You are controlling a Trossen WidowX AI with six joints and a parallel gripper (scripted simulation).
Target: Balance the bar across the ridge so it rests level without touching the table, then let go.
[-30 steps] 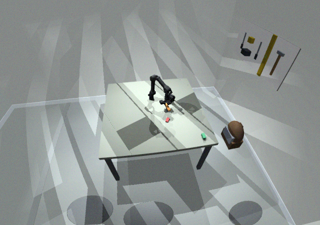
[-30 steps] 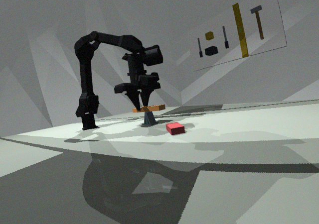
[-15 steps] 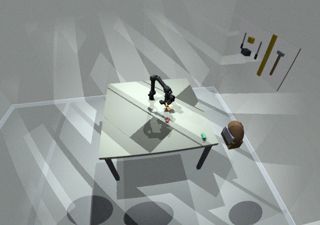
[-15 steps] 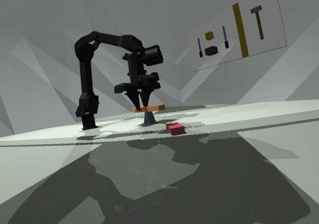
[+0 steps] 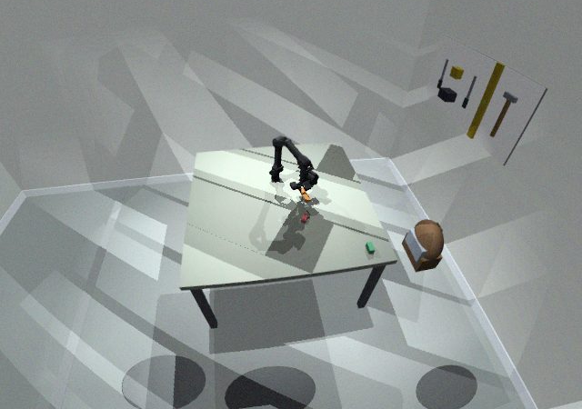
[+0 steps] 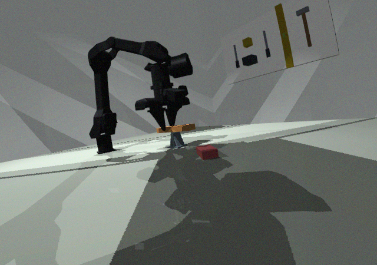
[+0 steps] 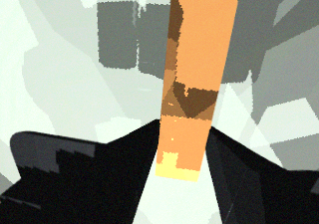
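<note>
Right now my gripper tip is 3 cm short of the orange bar and 1 cm to the right of it. The rest, counted from my gripper tip: green block: 51 cm ahead, 33 cm to the left, 4 cm below; then red block: 20 cm ahead, 2 cm to the right, 5 cm below.
</note>
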